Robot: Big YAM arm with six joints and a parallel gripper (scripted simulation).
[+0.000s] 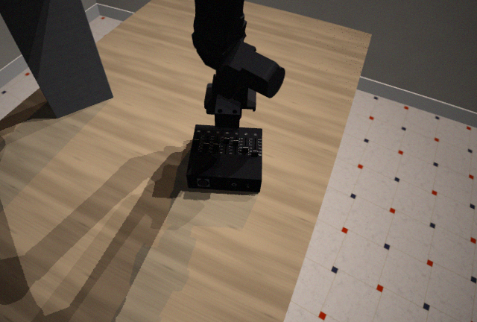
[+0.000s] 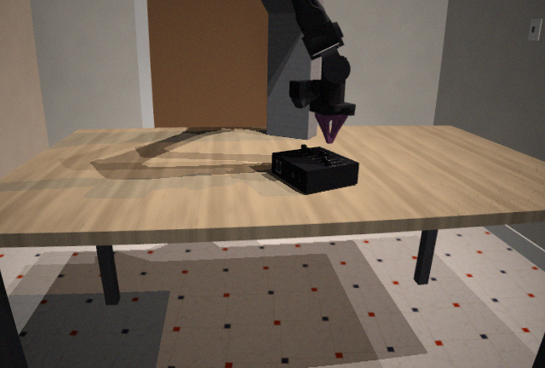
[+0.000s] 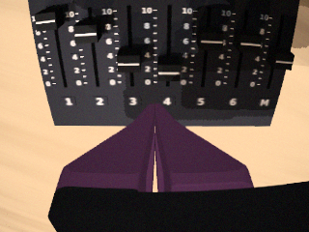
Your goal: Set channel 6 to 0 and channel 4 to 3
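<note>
Now: the channel 5 cap 4 cm to the right of my hand, 3 cm below it and 2 cm behind it. Round my hand: channel 2 cap 4 cm ahead, 3 cm to the right, 3 cm below; then channel 4 cap 3 cm below, 2 cm to the right; then channel 3 cap 3 cm below, 2 cm to the right, 2 cm ahead.
</note>
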